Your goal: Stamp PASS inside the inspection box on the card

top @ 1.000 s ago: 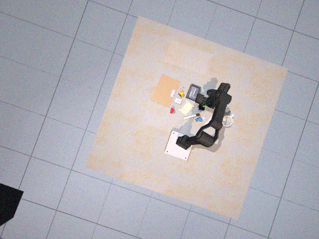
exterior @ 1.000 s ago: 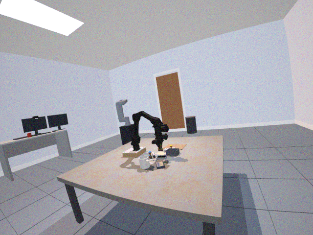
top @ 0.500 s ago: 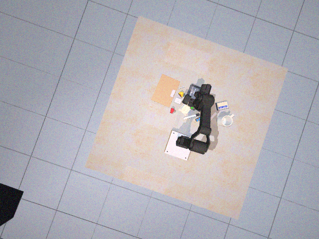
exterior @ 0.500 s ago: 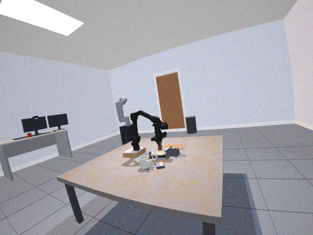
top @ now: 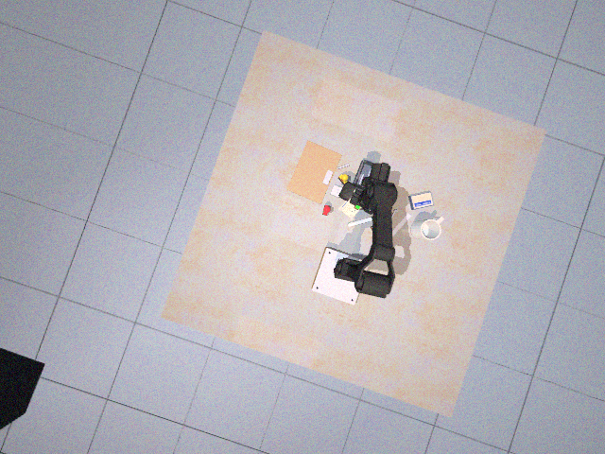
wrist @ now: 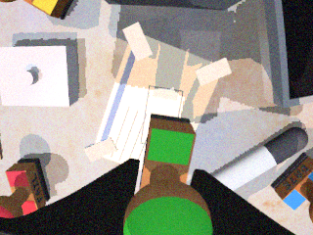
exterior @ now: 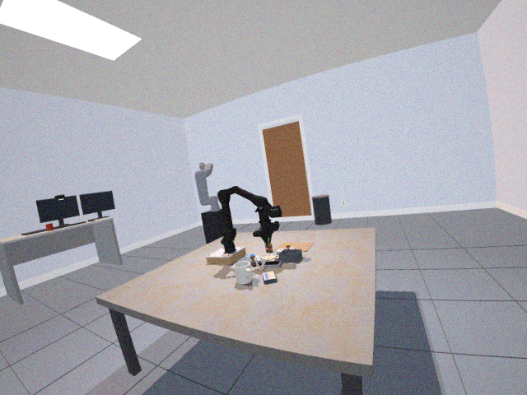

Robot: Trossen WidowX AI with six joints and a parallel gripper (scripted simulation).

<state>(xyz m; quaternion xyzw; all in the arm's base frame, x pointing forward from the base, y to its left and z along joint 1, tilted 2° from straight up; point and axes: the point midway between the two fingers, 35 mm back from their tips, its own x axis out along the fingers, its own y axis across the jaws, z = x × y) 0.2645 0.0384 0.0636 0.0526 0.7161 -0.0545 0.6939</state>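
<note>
Right now the cream card is 10 mm to the left of my gripper tip and 90 mm below it. Also, from my gripper tip: red-knobbed stamp: 60 mm behind, 110 mm to the left, 70 mm below; yellow-knobbed stamp: 90 mm ahead, 80 mm to the left, 70 mm below; white marker: 40 mm behind, 70 mm to the right, 80 mm below.
</note>
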